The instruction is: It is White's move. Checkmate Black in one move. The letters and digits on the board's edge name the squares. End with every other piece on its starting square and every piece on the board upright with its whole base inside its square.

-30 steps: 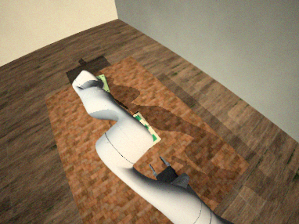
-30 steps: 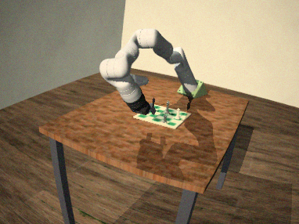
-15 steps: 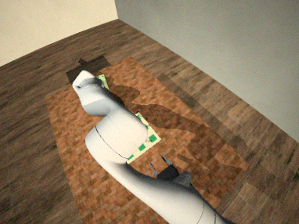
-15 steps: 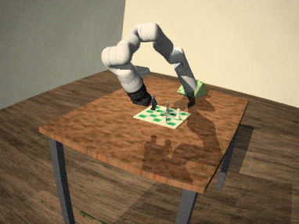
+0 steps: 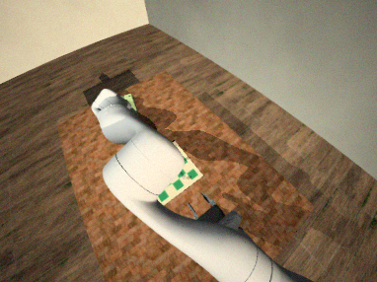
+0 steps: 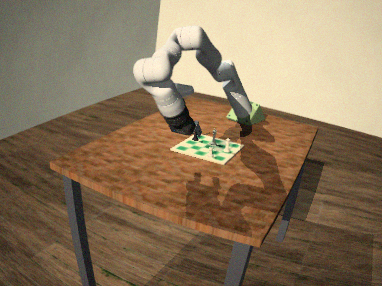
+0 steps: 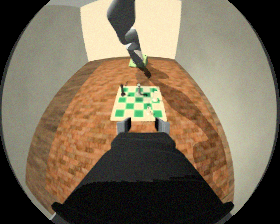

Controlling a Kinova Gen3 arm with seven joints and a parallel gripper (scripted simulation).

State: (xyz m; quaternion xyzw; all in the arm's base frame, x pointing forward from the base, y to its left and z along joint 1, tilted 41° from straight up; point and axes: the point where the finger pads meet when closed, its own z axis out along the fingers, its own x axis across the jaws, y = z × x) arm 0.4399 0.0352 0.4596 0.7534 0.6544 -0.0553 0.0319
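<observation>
Right now my hand is 200 mm past the chessboard, 130 mm above it and 30 mm to the right of it. Round my hand: black piece (250 mm behind, 100 mm below, 40 mm to the right).
</observation>
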